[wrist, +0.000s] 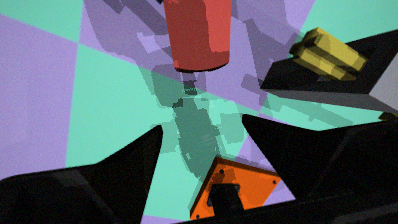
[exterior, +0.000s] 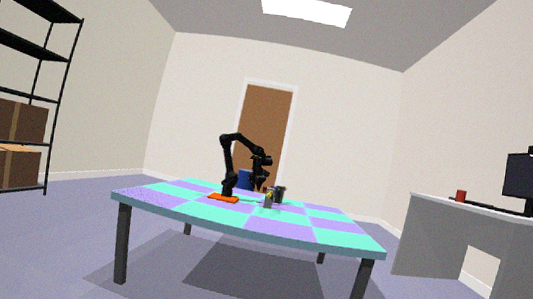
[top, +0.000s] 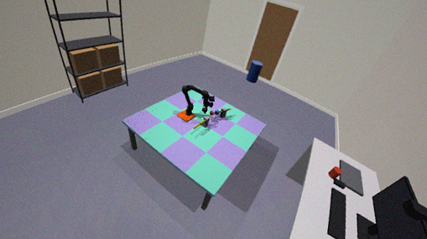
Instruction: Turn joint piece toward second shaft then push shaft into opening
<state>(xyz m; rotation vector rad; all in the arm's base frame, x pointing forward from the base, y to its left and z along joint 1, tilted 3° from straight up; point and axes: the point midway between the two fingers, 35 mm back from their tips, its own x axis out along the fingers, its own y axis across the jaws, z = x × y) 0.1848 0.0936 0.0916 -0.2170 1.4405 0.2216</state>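
Right now the red square joint piece is 80 mm ahead of my gripper tip, 20 mm to the left of it and 10 mm above it.
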